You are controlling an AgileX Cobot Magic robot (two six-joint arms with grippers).
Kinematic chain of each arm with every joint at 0, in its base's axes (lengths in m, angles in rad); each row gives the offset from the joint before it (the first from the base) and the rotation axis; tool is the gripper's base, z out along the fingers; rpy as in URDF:
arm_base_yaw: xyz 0 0 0.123 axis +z
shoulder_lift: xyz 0 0 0 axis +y
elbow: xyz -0.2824 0 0.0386 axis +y
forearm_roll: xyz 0.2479 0 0.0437 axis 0.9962 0 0.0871
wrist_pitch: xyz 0 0 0 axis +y
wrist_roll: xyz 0.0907 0 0.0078 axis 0.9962 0 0.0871
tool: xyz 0 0 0 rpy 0 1.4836 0
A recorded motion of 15 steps. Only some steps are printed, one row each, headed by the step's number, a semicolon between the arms.
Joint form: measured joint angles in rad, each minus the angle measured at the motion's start. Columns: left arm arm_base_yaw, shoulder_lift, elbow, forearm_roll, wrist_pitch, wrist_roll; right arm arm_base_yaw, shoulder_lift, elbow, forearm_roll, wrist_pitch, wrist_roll.
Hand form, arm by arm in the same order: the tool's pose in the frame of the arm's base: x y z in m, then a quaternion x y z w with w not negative. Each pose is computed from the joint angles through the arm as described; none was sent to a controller.
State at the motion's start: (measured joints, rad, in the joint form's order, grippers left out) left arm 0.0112 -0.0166 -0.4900 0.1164 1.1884 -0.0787; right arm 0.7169 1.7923 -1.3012 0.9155 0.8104 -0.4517
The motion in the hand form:
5: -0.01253 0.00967 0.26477 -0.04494 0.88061 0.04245 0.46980; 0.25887 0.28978 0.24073 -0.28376 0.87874 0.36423 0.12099
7: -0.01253 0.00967 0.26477 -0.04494 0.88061 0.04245 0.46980; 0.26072 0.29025 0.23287 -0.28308 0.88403 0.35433 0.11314
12: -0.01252 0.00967 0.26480 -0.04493 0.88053 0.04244 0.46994; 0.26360 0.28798 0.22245 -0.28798 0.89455 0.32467 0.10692
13: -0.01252 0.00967 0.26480 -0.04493 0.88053 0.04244 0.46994; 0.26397 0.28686 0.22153 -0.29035 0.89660 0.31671 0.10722
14: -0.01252 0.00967 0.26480 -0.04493 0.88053 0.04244 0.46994; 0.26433 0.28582 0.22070 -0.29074 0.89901 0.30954 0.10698
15: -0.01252 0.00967 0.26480 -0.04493 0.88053 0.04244 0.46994; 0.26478 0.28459 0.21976 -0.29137 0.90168 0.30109 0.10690
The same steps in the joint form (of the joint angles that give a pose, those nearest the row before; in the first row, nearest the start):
5: 0.0001 0.0000 0.0000 0.0000 0.0000 0.0019; 0.0000 0.0206 -0.0015 -0.0484 -0.0410 0.0149
7: 0.0001 0.0000 0.0000 0.0000 0.0000 0.0019; 0.0000 0.0387 -0.0015 -0.0686 -0.0416 0.0274
12: 0.0000 0.0000 0.0000 0.0000 -0.0003 0.0019; 0.0000 0.0574 -0.0015 -0.1469 -0.0452 0.0694
13: 0.0000 0.0000 0.0000 0.0000 -0.0003 0.0019; 0.0000 0.0574 -0.0015 -0.1705 -0.0452 0.0815
14: 0.0000 0.0000 0.0000 0.0000 -0.0003 0.0019; 0.0000 0.0574 -0.0015 -0.1924 -0.0453 0.0966
15: 0.0000 0.0000 0.0000 0.0000 -0.0003 0.0019; 0.0000 0.0574 -0.0015 -0.2180 -0.0453 0.1137

